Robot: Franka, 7 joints.
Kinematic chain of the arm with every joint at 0, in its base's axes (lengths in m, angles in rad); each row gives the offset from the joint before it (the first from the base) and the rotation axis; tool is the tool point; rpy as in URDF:
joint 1: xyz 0 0 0.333 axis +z
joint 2: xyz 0 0 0 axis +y
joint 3: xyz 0 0 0.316 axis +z
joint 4: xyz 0.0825 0 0 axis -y
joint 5: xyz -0.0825 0 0.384 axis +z
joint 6: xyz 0 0 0 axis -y
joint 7: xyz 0.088 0 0 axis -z
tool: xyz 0 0 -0.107 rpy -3.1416 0 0
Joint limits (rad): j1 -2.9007..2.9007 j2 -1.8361..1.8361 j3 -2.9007..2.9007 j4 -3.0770..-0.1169 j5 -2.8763..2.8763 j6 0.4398..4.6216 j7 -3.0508..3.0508
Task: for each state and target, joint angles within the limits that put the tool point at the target. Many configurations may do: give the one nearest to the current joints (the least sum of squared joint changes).
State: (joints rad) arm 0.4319 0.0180 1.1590 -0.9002 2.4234 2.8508 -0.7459
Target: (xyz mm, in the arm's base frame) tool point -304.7 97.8 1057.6
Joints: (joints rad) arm 0.7975 -0.5072 1.0892 -0.6295 2.4221 3.3036 -0.7459
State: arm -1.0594 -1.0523 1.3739 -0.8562 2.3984 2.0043 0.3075
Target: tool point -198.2 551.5 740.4
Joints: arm -0.1941 -1.3642 0.9149 -1.6820 2.3225 2.0513 0.3075
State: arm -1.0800 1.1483 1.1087 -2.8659 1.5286 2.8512 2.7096
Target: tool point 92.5 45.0 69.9
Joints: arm -1.1784 0.8796 0.8369 -3.0515 1.5723 3.0585 2.7096
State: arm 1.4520 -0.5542 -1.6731 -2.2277 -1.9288 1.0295 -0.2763
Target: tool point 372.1 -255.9 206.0
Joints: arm 1.5169 -0.7888 -1.8750 -2.4393 -1.8698 1.1138 -0.2763
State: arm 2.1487 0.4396 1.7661 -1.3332 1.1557 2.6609 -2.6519
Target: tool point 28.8 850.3 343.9
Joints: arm 1.1976 1.4109 1.2889 -0.6266 1.0839 2.7311 -2.6519
